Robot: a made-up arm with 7 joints.
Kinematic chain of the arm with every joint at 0, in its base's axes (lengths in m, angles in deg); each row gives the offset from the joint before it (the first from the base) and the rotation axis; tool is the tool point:
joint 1: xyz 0 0 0.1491 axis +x
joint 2: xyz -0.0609 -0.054 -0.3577 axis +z
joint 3: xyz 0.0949 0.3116 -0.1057 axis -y
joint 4: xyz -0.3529 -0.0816 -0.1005 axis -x
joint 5: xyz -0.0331 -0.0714 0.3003 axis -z
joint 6: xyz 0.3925 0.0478 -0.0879 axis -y
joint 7: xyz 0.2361 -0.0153 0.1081 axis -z
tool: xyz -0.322 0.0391 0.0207
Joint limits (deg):
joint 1: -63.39..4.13
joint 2: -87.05..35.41
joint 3: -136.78..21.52
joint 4: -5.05..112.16
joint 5: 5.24..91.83
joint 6: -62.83..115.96
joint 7: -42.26..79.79
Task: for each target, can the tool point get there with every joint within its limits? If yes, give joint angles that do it. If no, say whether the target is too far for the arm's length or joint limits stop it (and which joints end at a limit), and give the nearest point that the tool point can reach.
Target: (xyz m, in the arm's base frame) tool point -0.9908 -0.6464 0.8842
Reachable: no: joint limits stop it (at a limit: joint 1, joint 2, joint 3, joint 4, joint 6, joint 7) | nearest point -0.3944 -0.4773 0.6366 | short by 0.668 m
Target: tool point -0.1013 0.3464 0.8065
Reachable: no: joint limits stop it (at a limit: joint 1, joint 5, joint 6, joint 7) | nearest point -0.0964 0.3161 0.4686 | short by 0.339 m
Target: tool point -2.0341 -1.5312 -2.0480
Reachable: no: too far | nearest point -0.5142 -0.5491 -0.6388 | short by 2.294 m
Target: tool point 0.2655 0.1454 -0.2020
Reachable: yes | joints -11.17 19.14 -100.46 28.23 37.25 29.52 -18.04
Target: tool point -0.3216 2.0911 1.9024
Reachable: no: too far | nearest point -0.1521 0.7281 0.3200 | short by 2.095 m
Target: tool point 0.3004 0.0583 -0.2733
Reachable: yes | joints -1.49 -56.22 -65.66 49.08 30.20 95.34 32.03
